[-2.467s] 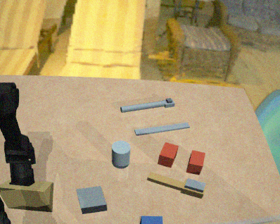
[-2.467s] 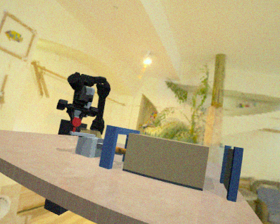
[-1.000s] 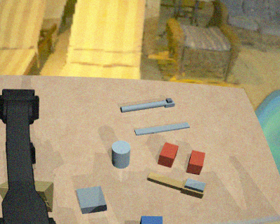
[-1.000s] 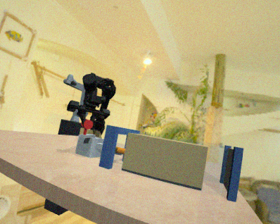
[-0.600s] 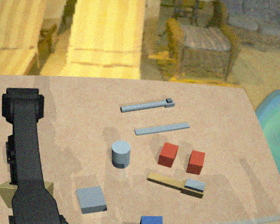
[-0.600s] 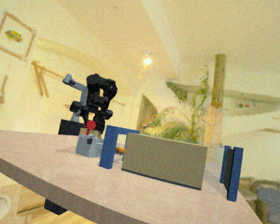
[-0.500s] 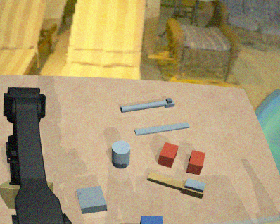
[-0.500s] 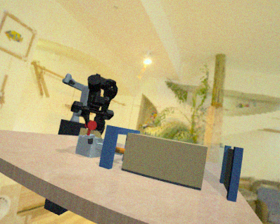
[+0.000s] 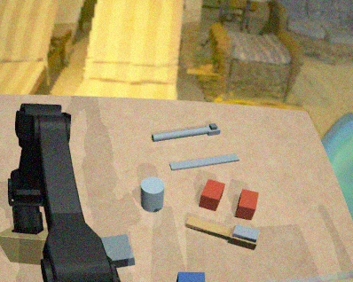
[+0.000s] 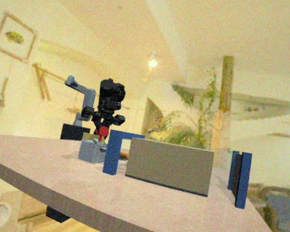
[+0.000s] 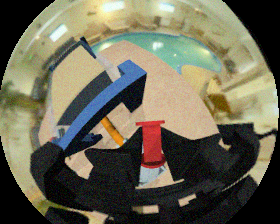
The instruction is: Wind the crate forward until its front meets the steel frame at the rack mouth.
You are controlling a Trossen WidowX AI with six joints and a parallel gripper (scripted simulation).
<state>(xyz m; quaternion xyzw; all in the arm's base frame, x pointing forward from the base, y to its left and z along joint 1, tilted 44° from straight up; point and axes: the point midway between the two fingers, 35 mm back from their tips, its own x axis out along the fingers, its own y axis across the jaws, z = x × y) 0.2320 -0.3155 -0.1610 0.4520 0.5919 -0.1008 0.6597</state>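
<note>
Right now the blue frame is 80 mm ahead of my gripper tip, 70 mm to the left of it and 30 mm below it. Round my gripper tip: winch handle: 40 mm to the left, 40 mm behind, 30 mm below; grey winch: 100 mm below, 100 mm behind, 80 mm to the left; red spool-shaped piece: 10 mm to the left, 10 mm behind.
</note>
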